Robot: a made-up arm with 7 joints. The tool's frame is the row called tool.
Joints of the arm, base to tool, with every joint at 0 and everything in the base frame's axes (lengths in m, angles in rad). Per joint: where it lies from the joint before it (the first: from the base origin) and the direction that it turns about. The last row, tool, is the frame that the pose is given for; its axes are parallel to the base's.
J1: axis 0 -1 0 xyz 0 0.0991 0
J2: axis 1 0 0 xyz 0 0.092 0
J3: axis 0 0 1 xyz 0 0 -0.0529
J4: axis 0 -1 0 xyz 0 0 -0.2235
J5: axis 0 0 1 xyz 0 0 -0.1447
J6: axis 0 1 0 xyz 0 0 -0.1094
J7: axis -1 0 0 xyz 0 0 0
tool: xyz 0 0 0
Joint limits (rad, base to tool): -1.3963..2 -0.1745..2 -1.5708..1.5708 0..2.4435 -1.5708..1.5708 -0.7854..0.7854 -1.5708..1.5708
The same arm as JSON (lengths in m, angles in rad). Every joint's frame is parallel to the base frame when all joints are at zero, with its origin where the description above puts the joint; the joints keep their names.
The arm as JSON. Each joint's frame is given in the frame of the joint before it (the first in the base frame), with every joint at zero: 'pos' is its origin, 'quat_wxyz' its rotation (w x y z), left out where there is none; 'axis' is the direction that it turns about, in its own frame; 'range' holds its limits. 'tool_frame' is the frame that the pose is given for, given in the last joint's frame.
{"length_unit": "m", "angle_unit": "rad", "joints": [
  {"joint": "J1", "pos": [0.0, 0.0991, 0.0], "axis": [0.0, -1.0, 0.0], "range": [-1.3963, 2.0]},
  {"joint": "J2", "pos": [0.0, 0.092, 0.0], "axis": [1.0, 0.0, 0.0], "range": [-0.1745, 2.0]},
  {"joint": "J3", "pos": [0.0, 0.0, -0.0529], "axis": [0.0, 0.0, 1.0], "range": [-1.5708, 1.5708]},
  {"joint": "J4", "pos": [0.0, 0.0, -0.2235], "axis": [0.0, -1.0, 0.0], "range": [0.0, 2.4435]},
  {"joint": "J5", "pos": [0.0, 0.0, -0.1447], "axis": [0.0, 0.0, 1.0], "range": [-1.5708, 1.5708]},
  {"joint": "J6", "pos": [0.0, 0.0, -0.1094], "axis": [0.0, 1.0, 0.0], "range": [-0.7854, 0.7854]},
  {"joint": "J7", "pos": [0.0, 0.0, 0.0], "axis": [-1.0, 0.0, 0.0], "range": [-1.5708, 1.5708]}
], "tool_frame": {"pos": [0.0, 0.0, 0.0]}}

